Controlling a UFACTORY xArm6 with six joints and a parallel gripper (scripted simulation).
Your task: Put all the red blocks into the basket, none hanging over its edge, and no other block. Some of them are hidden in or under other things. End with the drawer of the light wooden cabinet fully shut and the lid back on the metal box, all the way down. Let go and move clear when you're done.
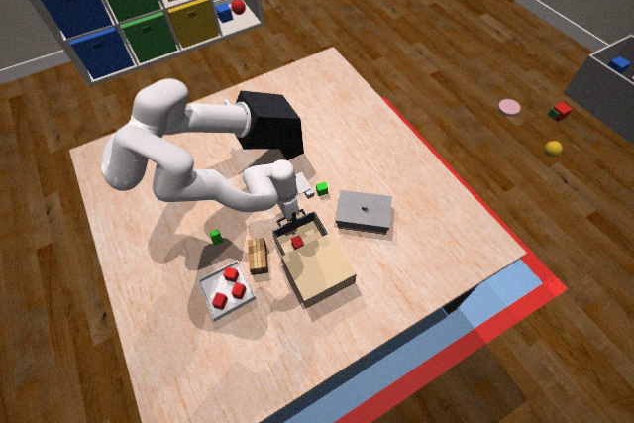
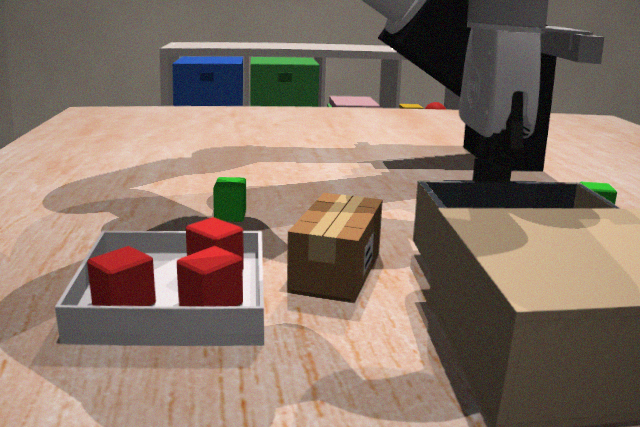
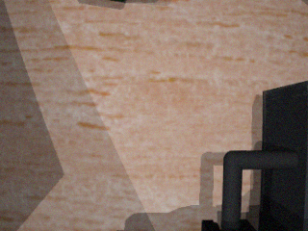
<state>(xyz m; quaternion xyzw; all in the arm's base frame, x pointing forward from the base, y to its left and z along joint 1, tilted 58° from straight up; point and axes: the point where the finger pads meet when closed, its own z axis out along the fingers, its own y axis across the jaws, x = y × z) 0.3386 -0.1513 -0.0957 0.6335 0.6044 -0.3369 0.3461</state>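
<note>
Right now the drawer is 90 mm ahead of my hand and 30 mm below it. The rest, counted from my hand: grey lid: 240 mm to the left, 110 mm ahead, 20 mm below; light wooden cabinet: 160 mm ahead, 30 mm below, 10 mm to the right; cardboard box: 160 mm to the right, 70 mm ahead, 30 mm below.
</note>
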